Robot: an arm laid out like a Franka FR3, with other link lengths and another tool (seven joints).
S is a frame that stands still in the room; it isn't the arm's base.
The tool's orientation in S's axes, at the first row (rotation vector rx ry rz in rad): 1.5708 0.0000 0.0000
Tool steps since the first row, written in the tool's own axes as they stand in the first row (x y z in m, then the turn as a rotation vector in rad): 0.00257 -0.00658 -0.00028 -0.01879 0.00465 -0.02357; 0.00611 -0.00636 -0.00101 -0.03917 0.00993 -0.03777; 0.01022 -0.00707 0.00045 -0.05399 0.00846 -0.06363; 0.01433 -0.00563 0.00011 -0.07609 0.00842 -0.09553
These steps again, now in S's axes. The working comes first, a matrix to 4 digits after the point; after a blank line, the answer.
The tool's axes in the first row as the columns of a matrix, in S's axes (used below as rounded here):
1.0000 0.0000 0.0000
0.0000 0.0000 -1.0000
0.0000 1.0000 0.0000

0.00257 0.00028 -0.00658 -0.01879 0.02357 0.00465; 0.00611 0.00101 -0.00636 -0.03917 0.03777 0.00993; 0.01022 -0.00045 -0.00707 -0.05399 0.06363 0.00846; 0.01433 -0.00011 -0.00563 -0.07609 0.09553 0.00842
